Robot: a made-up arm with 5 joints.
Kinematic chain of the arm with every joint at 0, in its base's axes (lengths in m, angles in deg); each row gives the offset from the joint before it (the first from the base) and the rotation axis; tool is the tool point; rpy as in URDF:
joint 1: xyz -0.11 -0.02 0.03 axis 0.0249 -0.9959 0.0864
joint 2: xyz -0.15 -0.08 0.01 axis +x
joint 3: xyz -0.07 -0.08 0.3 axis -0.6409 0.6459 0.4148
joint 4: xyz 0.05 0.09 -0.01 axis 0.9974 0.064 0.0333
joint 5: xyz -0.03 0.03 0 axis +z
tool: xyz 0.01 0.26 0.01 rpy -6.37 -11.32 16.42
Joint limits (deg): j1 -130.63..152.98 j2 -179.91..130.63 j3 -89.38..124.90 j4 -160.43..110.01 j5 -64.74..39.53
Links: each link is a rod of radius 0.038 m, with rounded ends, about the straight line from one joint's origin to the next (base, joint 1, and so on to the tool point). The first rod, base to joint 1, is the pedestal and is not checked.
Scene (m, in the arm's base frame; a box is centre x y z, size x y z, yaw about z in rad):
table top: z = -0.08
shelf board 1: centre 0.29 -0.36 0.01 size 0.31 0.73 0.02 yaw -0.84
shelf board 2: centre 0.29 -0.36 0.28 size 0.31 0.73 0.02 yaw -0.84
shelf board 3: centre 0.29 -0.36 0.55 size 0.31 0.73 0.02 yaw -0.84
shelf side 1: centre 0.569 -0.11 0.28 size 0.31 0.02 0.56 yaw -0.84
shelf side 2: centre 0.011 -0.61 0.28 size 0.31 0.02 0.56 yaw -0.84
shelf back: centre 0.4 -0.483 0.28 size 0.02 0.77 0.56 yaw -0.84
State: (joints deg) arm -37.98 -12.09 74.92 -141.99 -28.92
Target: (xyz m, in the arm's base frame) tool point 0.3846 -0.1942 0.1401
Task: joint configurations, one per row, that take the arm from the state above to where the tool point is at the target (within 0.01 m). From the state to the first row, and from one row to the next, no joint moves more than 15 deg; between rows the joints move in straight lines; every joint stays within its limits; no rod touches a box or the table.
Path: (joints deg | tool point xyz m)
1: -49.15 -23.95 82.96 -146.60 -23.79 | -0.0030 -0.2700 0.2969
2: -60.31 -35.81 91.00 -151.21 -18.66 | 0.1066 -0.2024 0.2887
3: -71.48 -47.67 99.03 -155.82 -13.53 | 0.1915 -0.1144 0.2305
4: -82.64 -59.53 107.07 -160.43 -8.39 | 0.2269 -0.0183 0.1401
5: -92.14 -46.00 104.40 -148.99 5.30 | 0.3211 -0.0959 0.1385
6: -101.65 -32.46 101.73 -137.55 18.98 | 0.3846 -0.1942 0.1401

